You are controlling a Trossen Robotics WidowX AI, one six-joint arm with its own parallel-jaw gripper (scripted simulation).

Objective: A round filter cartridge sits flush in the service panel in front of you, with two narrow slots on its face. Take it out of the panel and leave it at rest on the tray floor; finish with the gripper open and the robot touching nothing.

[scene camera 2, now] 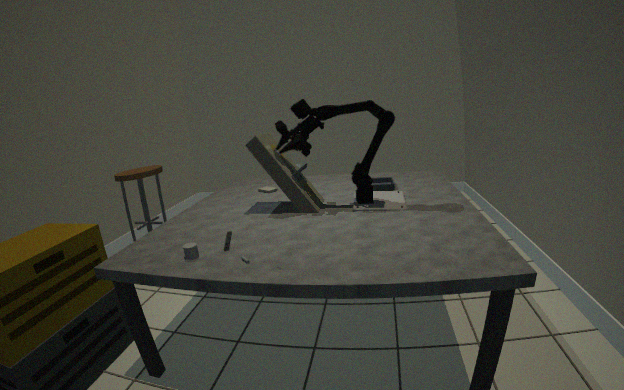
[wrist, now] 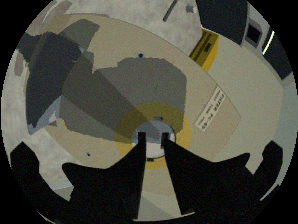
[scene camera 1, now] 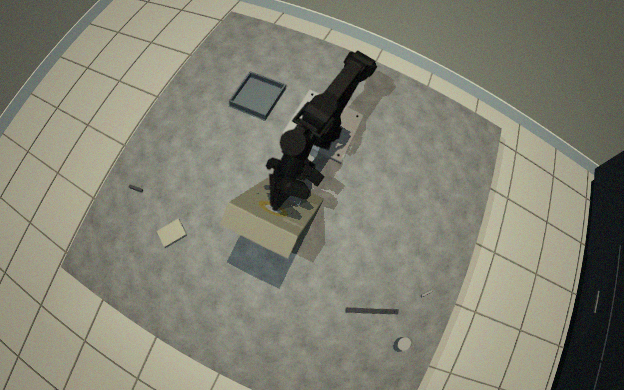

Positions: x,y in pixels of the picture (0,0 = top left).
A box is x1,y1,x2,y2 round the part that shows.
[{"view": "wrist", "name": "my gripper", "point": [154,143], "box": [9,139,282,223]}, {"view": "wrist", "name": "round filter cartridge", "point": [155,131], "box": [132,116,175,156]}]
